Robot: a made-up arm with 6 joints. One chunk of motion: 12 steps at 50 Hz.
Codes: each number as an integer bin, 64 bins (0 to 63) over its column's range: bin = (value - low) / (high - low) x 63, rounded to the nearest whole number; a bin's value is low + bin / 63 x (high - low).
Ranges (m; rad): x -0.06..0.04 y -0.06..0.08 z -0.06..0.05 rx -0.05..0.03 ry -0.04..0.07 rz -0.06..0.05
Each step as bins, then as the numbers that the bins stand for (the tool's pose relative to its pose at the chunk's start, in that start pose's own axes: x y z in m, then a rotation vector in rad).
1 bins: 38 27 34 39 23 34
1 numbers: 0.0003 0.0000 -0.0006 -0.0005 0.0002 -0.0006
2 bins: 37 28 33 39 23 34
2 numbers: -0.0013 0.0022 -0.0024 -0.0005 0.0002 -0.0006
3 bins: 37 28 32 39 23 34
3 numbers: -0.0013 0.0022 -0.0041 -0.0005 0.0002 -0.0006
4 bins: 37 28 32 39 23 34
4 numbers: -0.0013 0.0022 -0.0041 -0.0005 0.0002 -0.0006
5 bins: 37 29 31 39 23 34
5 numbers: -0.0013 0.0044 -0.0059 -0.0005 0.0002 -0.0006
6 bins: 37 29 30 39 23 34
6 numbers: -0.0013 0.0044 -0.0076 -0.0005 0.0002 -0.0006
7 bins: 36 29 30 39 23 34
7 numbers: -0.0029 0.0044 -0.0076 -0.0005 0.0002 -0.0006
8 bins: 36 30 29 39 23 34
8 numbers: -0.0029 0.0067 -0.0094 -0.0005 0.0002 -0.0006
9 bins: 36 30 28 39 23 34
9 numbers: -0.0029 0.0067 -0.0111 -0.0005 0.0002 -0.0006
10 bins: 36 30 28 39 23 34
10 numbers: -0.0029 0.0067 -0.0111 -0.0005 0.0002 -0.0006
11 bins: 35 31 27 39 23 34
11 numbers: -0.0044 0.0089 -0.0129 -0.0005 0.0002 -0.0006
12 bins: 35 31 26 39 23 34
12 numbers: -0.0044 0.0089 -0.0146 -0.0005 0.0002 -0.0006
